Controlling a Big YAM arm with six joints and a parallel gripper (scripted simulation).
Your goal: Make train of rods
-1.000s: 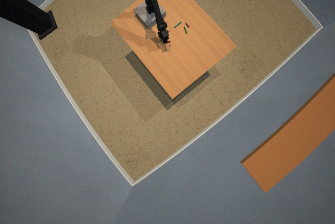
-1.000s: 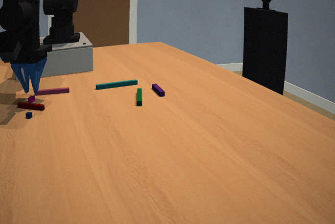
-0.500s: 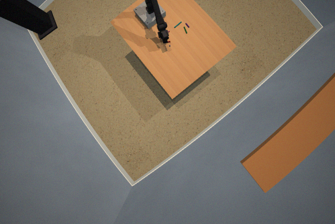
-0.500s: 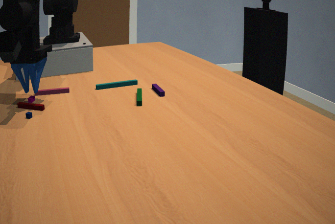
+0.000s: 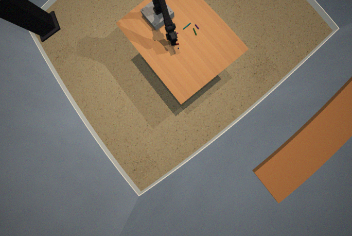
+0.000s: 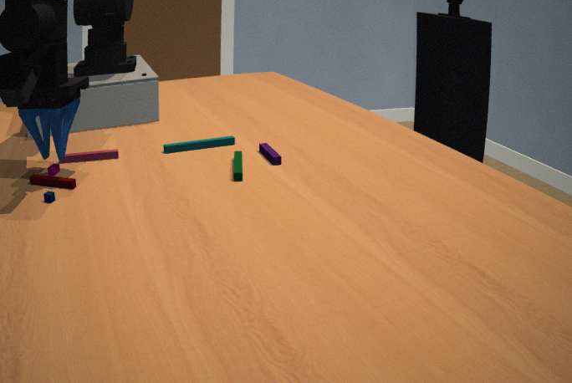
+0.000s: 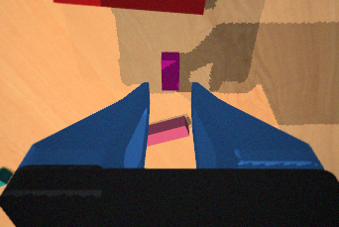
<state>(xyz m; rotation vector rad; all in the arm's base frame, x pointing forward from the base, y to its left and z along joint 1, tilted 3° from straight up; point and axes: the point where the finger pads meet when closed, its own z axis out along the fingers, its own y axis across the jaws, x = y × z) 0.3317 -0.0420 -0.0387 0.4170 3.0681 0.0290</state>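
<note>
The magenta rod lies 2 cm below my hand. Also, from my hand: pink rod 4 cm behind, 4 cm to the left, 2 cm below; then blue rod 10 cm ahead, 1 cm to the left, 2 cm below; then red rod 5 cm ahead, 1 cm to the left, 2 cm below.
</note>
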